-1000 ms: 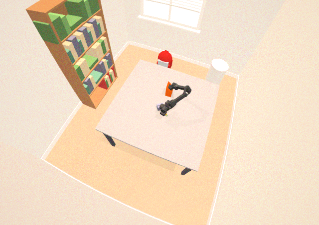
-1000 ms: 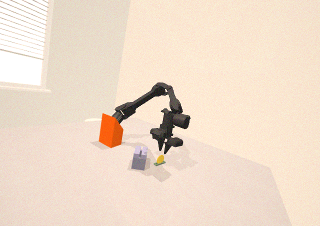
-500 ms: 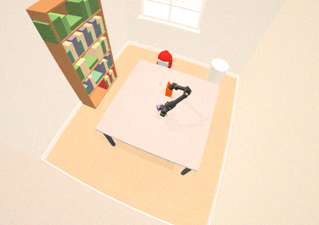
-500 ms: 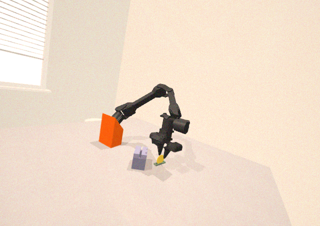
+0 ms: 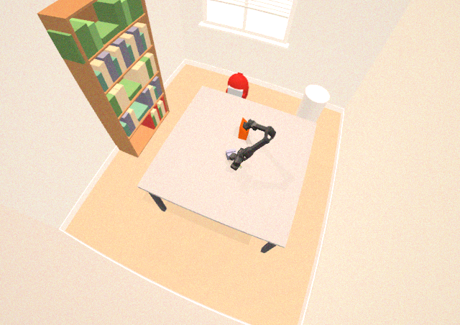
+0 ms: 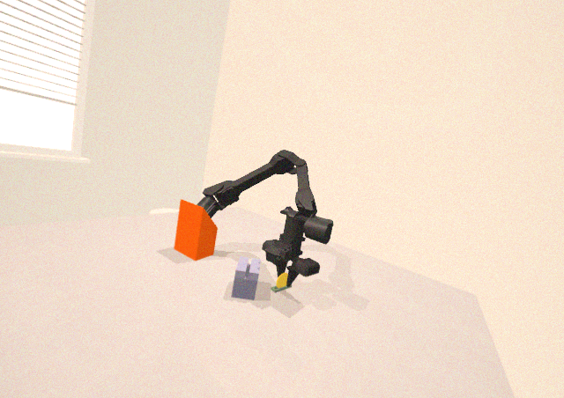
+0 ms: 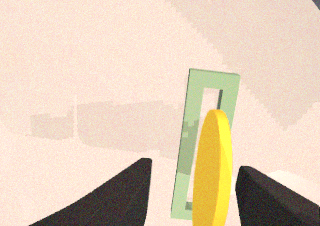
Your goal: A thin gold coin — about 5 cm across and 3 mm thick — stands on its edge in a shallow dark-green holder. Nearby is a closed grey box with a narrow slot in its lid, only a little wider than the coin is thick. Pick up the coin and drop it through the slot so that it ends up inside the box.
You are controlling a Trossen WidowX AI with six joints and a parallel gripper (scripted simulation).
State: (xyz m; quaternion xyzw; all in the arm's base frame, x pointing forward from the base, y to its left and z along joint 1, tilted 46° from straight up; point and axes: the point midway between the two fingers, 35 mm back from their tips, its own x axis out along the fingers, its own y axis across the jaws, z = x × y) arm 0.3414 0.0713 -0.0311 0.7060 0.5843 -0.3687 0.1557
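The gold coin is 10 mm above my gripper tip.
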